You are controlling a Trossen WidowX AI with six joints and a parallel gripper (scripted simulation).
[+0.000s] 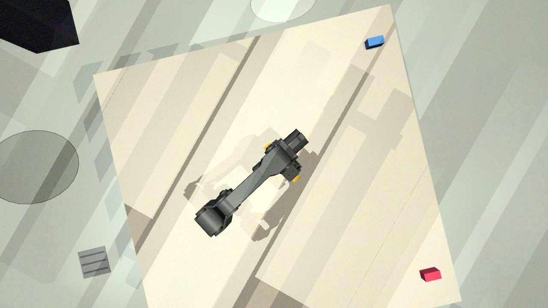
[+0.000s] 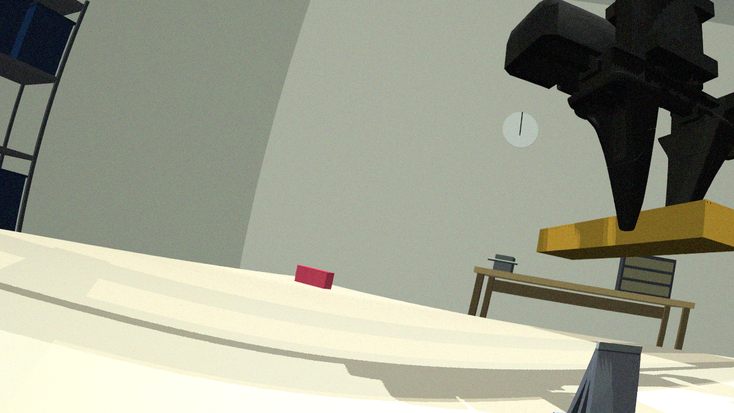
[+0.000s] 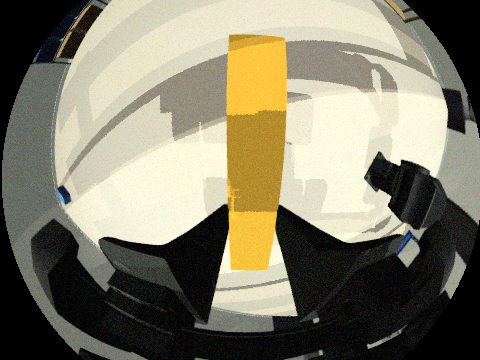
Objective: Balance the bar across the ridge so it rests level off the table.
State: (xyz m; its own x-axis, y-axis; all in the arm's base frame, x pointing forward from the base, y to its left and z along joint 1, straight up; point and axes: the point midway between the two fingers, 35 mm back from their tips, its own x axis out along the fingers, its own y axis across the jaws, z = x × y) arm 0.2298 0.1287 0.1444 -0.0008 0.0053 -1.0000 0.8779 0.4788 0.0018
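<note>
The grey ridge lies 6 cm below my gripper tip and 1 cm to the right of it. The rest, counted from my gripper tip: yellow bar: 2 cm to the right, 1 cm ahead; blue block: 51 cm ahead, 37 cm to the left, 9 cm below; red block: 63 cm to the right, 51 cm ahead, 9 cm below.
</note>
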